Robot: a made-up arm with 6 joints.
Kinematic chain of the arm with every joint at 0, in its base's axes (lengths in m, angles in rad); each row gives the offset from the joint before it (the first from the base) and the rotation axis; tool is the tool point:
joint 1: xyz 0 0 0.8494 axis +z
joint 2: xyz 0.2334 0 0 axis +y
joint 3: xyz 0 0 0.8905 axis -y
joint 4: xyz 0 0 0.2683 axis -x
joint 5: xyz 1.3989 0 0 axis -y
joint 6: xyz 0.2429 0 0 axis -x
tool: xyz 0 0 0
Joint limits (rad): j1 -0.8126..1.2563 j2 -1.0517..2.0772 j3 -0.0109..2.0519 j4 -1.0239..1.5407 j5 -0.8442..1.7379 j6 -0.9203..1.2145
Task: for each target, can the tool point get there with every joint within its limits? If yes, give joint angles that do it. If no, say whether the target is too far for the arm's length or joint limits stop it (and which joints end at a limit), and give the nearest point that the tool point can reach.
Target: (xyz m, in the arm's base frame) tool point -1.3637 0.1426 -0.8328
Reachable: no: joint limits stop it (at a limit: joint 1, joint 2, joint 3, joint 4, joint 5) | nearest point -0.0263 0.4204 -1.0246 | short by 1.379 m
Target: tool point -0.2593 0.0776 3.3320
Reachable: yes | joints -0.2061 -0.3286 1.1338 0.1830 0.5436 0.3064
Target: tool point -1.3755 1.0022 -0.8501
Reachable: no: joint limits stop it (at a limit: joint 1, joint 2, joint 3, joint 4) | nearest point -0.0562 0.6115 -0.9272 | short by 1.378 m
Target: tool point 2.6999 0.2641 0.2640
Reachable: yes | joints 0.0792 1.7194 1.2406 0.6487 0.3449 -0.3966
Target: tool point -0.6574 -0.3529 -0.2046
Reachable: no: joint limits stop it (at a limit: joint 1, joint 2, joint 3, joint 5) | nearest point 0.1609 -0.3231 -0.9982 | short by 1.140 m
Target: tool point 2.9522 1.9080 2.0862
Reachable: no: too far | nearest point 2.2062 1.4259 1.7514 | short by 0.949 m
